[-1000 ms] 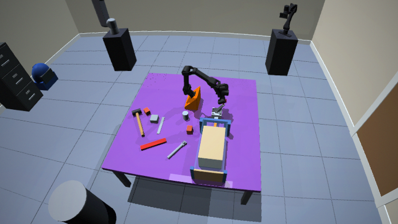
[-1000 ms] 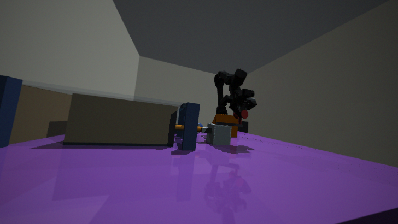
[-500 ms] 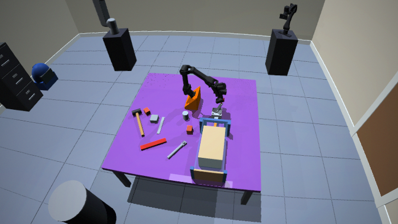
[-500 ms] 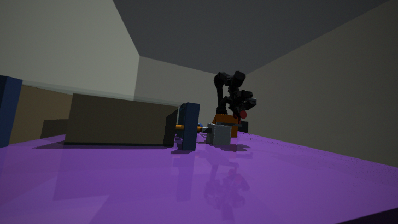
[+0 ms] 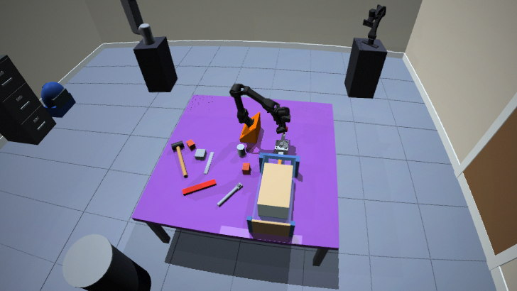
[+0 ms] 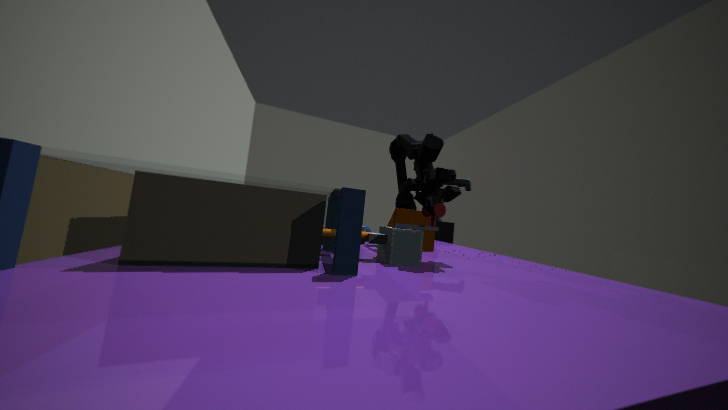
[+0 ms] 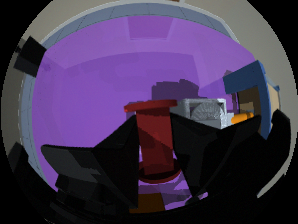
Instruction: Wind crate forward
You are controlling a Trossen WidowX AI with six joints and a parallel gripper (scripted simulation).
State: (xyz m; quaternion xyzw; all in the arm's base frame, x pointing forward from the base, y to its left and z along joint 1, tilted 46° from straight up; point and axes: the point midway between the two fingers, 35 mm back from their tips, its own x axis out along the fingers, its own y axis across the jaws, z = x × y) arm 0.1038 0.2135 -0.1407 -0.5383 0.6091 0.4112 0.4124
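My gripper tip is 4 cm short of the winch handle, 2 cm to the left of it and 3 cm above it. The rest, counted from my gripper tip: grey bar 22 cm ahead, 54 cm to the right, 13 cm below; then grey winch 8 cm ahead, 4 cm to the right, 10 cm below; then red knob 2 cm to the right.
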